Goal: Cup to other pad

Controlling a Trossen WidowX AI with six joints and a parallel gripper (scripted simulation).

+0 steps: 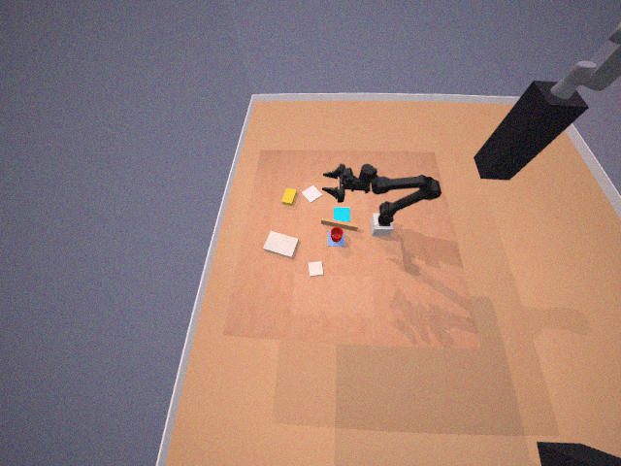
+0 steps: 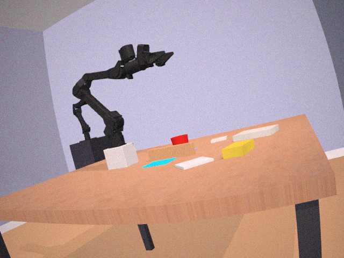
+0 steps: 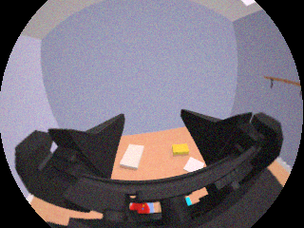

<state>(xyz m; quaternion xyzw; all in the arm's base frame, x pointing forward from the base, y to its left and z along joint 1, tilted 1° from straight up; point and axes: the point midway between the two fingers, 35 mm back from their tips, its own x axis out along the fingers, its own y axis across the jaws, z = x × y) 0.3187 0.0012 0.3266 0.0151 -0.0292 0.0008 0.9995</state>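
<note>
The red cup lies 9 cm behind my gripper tip, 8 cm to the left of it and 38 cm below it. The rest, counted from my gripper tip: cyan pad: 12 cm behind, 8 cm to the right, 43 cm below; then wooden bar: 10 cm behind, 40 cm below; then light blue pad: 9 cm behind, 9 cm to the left, 43 cm below.
</note>
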